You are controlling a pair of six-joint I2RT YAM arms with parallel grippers.
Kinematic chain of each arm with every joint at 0, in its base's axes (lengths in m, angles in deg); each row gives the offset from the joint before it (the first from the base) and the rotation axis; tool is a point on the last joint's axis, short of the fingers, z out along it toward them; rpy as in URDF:
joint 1: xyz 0 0 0.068 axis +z
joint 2: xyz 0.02 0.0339 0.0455 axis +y
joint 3: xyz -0.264 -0.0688 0 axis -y
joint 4: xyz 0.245 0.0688 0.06 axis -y
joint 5: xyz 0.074 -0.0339 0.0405 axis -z
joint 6: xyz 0.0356 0 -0.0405 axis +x
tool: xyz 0 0 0 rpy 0 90 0
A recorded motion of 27 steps. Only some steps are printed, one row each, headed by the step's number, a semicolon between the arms.
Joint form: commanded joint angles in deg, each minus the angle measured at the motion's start. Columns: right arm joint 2, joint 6, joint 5, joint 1, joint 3, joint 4; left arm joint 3, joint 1, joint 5, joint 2, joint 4, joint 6.
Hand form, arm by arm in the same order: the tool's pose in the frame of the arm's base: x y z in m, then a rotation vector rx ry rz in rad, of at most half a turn. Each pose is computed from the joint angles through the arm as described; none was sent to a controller.
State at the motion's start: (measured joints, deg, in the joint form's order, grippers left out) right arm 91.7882 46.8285 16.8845 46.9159 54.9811 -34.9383; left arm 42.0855 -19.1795 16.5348 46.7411 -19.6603 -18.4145
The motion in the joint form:
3: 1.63 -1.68 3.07 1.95 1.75 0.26; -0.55 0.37 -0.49 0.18 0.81 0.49
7: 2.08 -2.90 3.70 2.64 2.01 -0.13; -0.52 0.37 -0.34 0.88 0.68 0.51
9: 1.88 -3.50 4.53 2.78 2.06 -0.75; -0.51 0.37 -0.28 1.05 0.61 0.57
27: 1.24 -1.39 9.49 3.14 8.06 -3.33; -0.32 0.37 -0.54 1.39 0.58 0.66
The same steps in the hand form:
3: 0.2081 0.2198 0.1769 -0.0096 2.6696 0.0001; 0.1747 -0.0699 0.2986 0.2011 2.0333 -0.6867
7: 0.2061 0.2225 0.1758 -0.0541 2.6679 -0.0233; 0.1767 -0.0707 0.2966 0.2018 2.0476 -0.6875
9: 0.2052 0.2218 0.1769 -0.0696 2.6614 -0.0459; 0.1771 -0.0709 0.2960 0.2031 2.0515 -0.6875
27: 0.2146 0.2316 0.2083 0.0120 2.5542 -0.0393; 0.1783 -0.0711 0.2961 0.2014 2.0543 -0.6817

